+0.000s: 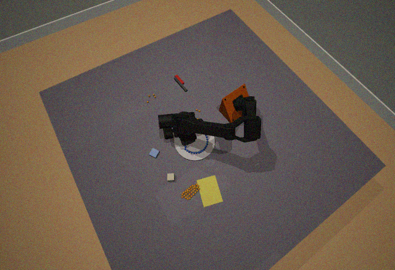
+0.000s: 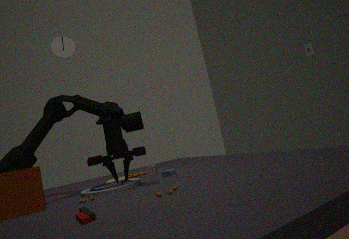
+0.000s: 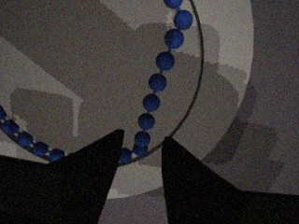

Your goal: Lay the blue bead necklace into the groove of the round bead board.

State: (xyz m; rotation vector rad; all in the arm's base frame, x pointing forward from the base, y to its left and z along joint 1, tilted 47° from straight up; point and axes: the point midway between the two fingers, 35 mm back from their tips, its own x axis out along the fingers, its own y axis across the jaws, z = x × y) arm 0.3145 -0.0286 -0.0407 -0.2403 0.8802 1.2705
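Now: gripper tip 50 mm to the right of the round white bead board, 20 mm past it and 10 mm above it. Round my gripper tip: cream cube (170 mm ahead, 130 mm to the left); yellow sheet (280 mm to the left, 70 mm ahead, 20 mm below); light blue cube (170 mm ahead, 20 mm to the right, 10 mm below).
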